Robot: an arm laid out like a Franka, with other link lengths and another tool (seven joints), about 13 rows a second.
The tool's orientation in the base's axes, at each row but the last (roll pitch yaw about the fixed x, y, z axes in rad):
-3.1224 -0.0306 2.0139
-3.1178 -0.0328 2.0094
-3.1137 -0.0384 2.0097
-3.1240 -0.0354 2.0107
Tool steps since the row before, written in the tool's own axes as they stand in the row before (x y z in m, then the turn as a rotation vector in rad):
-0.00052 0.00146 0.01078 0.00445 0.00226 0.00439
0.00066 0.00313 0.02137 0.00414 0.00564 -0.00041
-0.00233 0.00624 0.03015 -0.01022 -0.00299 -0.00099
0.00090 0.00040 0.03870 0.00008 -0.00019 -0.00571
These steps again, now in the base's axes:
0.00121 0.00037 -0.01082 0.00000 0.00507 -0.00429
0.00179 0.00235 -0.02141 0.00336 0.00614 0.00041
0.00538 0.00124 -0.03038 0.00168 -0.01054 0.00068
-0.00122 0.00193 -0.03864 -0.00003 -0.00015 0.00571

